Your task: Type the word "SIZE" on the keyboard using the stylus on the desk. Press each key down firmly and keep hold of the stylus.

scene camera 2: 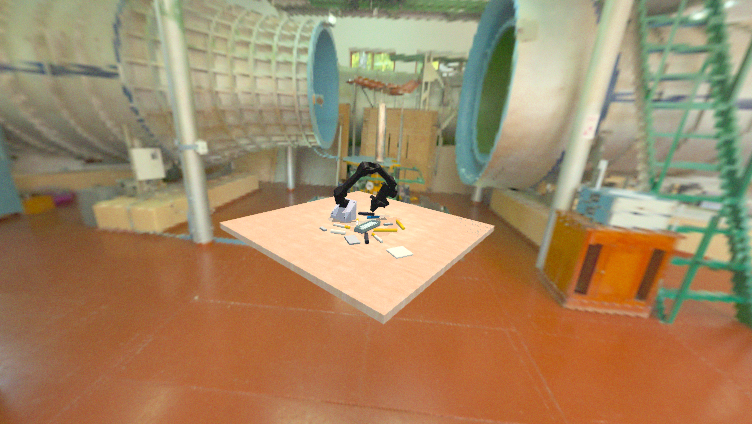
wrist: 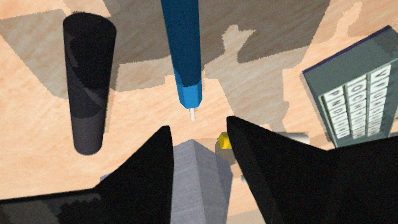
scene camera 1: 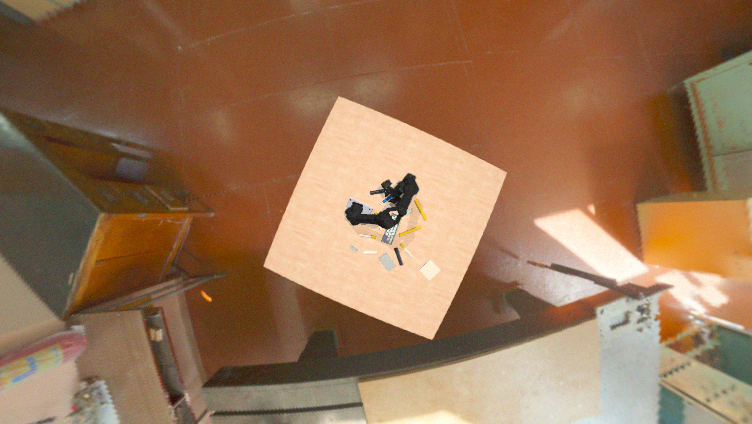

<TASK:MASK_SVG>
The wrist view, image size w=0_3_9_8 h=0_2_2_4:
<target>my gripper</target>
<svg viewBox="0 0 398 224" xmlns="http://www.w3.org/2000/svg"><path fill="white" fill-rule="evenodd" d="M170 126L161 126L119 168L107 175L105 179L93 188L1 199L0 224L170 224L174 173L173 141ZM226 117L227 134L234 156L266 224L398 224L398 136L323 150L301 141L287 138L234 115Z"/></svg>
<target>dark bar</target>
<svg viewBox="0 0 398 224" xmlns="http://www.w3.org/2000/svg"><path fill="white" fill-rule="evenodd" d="M78 12L69 15L63 20L66 80L74 148L80 155L91 156L99 152L103 142L116 27L110 20L95 13Z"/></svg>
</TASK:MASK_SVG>
